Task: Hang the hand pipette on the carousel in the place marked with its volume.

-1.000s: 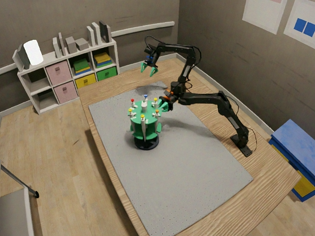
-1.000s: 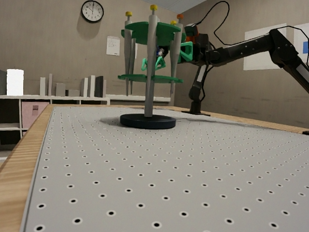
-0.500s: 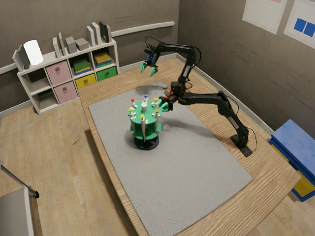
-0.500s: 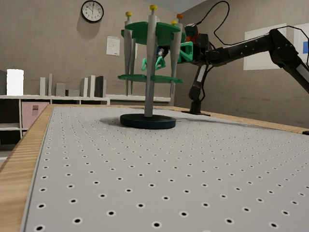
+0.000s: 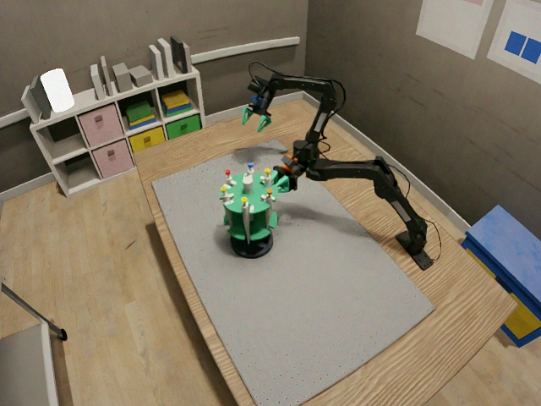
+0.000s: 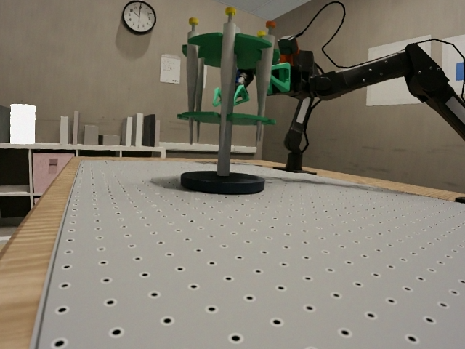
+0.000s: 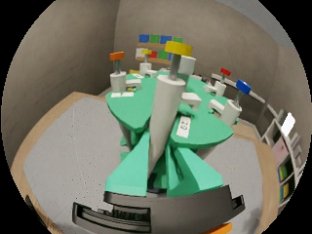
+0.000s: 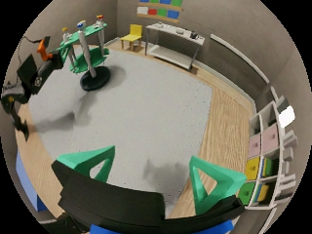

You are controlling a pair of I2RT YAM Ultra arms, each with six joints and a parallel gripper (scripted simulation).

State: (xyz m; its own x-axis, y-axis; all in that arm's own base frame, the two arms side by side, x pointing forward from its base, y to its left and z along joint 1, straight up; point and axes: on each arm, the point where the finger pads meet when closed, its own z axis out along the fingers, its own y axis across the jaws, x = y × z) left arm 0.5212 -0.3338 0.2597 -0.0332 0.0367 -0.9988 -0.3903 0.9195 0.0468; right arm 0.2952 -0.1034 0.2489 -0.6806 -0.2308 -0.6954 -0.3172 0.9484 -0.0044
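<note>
The hand pipette lies 1 cm ahead of my left hand, 1 cm to the right of it and 2 cm below it.
</note>
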